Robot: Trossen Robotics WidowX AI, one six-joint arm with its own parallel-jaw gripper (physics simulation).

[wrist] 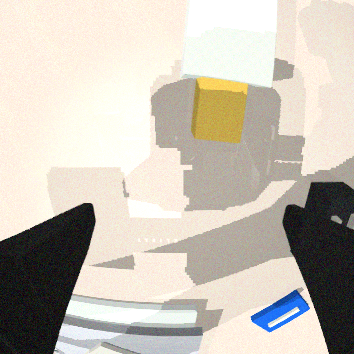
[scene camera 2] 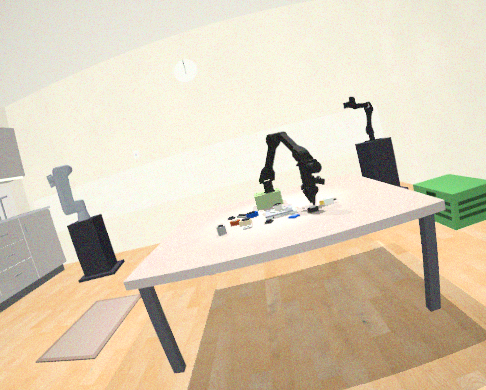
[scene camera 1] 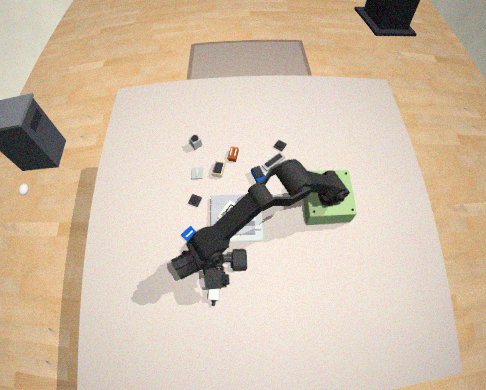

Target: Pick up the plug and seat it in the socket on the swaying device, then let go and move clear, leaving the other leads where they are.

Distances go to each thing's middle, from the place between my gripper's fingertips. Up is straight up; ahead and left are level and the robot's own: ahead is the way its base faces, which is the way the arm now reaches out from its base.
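As I look at the white plug (wrist: pixel 225 53), it is 80 mm to the left of my hand and 20 mm ahead of it. There is a device (scene camera 1: pixel 220 204) too, 160 mm to the right of my hand, 80 mm behind it and 20 mm above it.
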